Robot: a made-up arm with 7 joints.
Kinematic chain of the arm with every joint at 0, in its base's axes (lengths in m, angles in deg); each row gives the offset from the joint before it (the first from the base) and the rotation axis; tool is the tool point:
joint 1: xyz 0 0 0.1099 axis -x
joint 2: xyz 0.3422 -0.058 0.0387 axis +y
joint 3: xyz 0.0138 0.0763 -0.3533 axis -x
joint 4: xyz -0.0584 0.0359 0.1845 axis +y
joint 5: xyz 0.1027 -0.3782 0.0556 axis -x
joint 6: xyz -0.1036 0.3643 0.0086 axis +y
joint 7: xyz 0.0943 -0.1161 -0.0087 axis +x
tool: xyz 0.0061 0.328 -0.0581
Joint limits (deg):
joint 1: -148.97..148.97
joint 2: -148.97..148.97
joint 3: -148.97..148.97
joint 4: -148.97..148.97
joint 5: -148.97..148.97
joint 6: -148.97..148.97
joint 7: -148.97..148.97
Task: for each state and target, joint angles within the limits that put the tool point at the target. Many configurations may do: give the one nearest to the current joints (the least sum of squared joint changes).
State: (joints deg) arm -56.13 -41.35 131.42 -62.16 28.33 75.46 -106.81
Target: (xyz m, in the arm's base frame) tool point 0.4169 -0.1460 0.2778
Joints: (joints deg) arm -74.39 -51.07 117.38 -78.34 43.44 56.23 -92.06
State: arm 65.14 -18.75 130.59 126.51 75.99 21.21 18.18
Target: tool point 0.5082 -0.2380 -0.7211
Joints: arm 52.82 -46.19 137.06 145.34 73.00 21.32 15.20
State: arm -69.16 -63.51 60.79 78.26 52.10 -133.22 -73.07
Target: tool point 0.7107 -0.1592 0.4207
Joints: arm -72.48 -85.25 72.26 64.88 21.55 -148.97 -70.63
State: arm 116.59 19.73 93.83 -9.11 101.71 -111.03 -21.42
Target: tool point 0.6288 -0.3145 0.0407
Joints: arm 101.51 27.68 108.66 -41.47 95.11 -102.31 -43.28
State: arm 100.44 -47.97 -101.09 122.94 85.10 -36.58 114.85
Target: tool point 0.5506 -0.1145 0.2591
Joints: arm 97.33 -51.55 -79.25 125.62 61.96 -18.47 109.00
